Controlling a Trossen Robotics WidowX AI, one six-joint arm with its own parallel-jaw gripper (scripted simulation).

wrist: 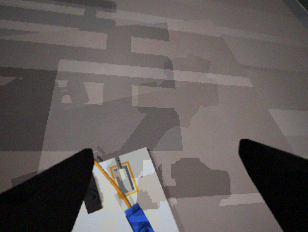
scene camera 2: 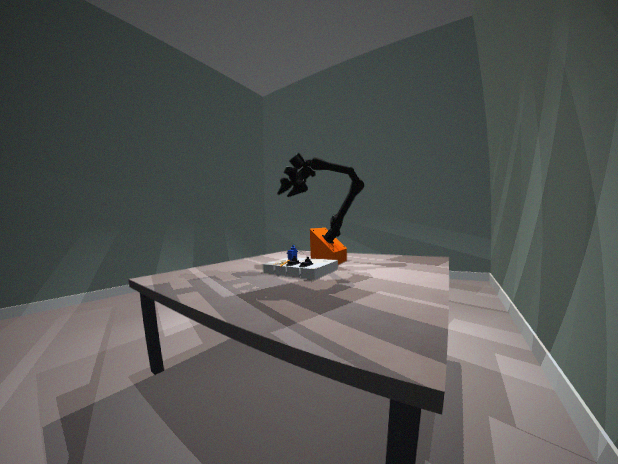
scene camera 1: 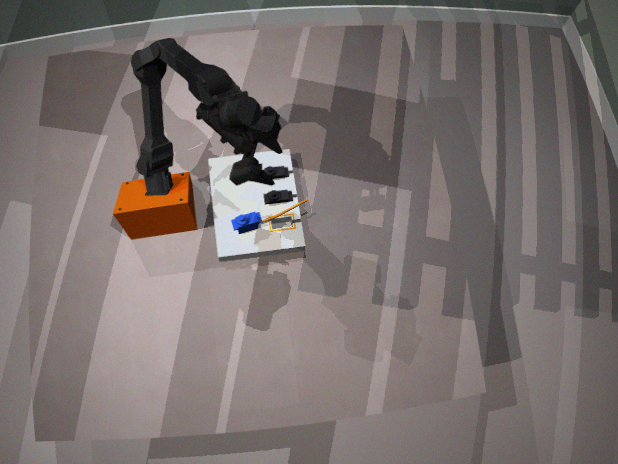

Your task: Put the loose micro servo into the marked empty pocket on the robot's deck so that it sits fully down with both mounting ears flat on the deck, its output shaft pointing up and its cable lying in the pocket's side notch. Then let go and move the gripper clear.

My gripper (scene camera 1: 277, 168) is open, with nothing in its grasp. I also see a white deck (scene camera 1: 229, 201).
My gripper is seen too in the wrist view (wrist: 166, 150).
